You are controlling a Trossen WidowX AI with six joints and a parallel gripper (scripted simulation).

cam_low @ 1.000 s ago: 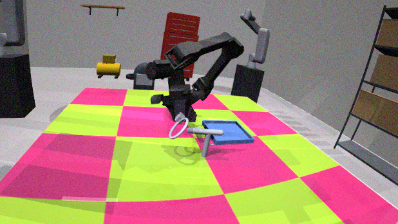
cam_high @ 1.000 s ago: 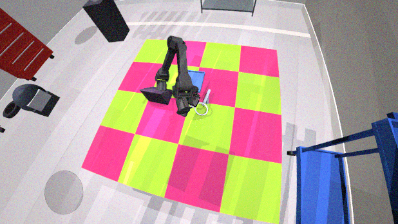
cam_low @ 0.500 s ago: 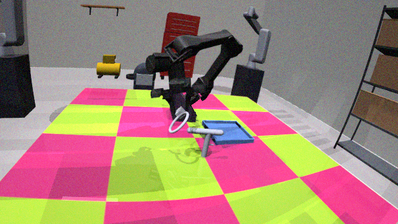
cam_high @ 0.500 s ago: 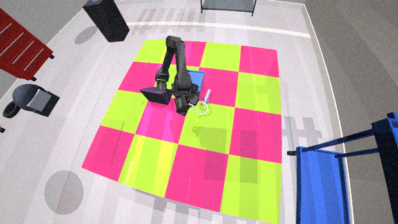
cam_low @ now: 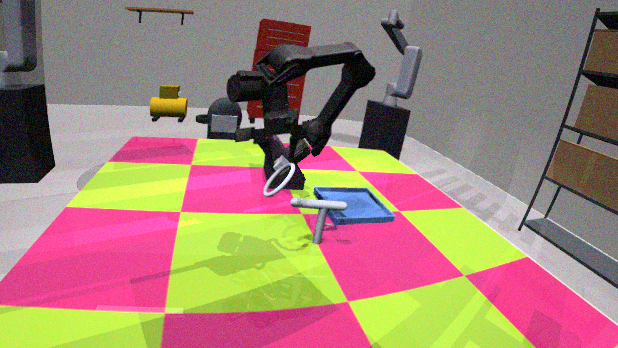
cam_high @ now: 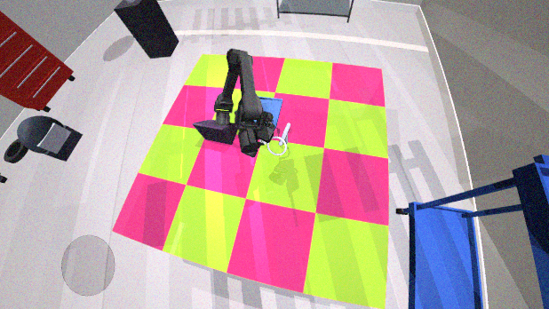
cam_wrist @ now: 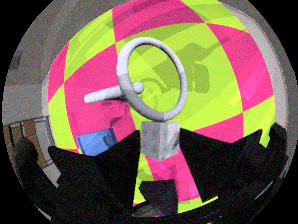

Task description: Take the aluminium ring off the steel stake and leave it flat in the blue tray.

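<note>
The blue tray lies 260 mm to the left of my gripper tip, 140 mm below it and 60 mm behind it. The rest, counted from my gripper tip: aluminium ring 40 mm ahead, 20 mm to the right.
</note>
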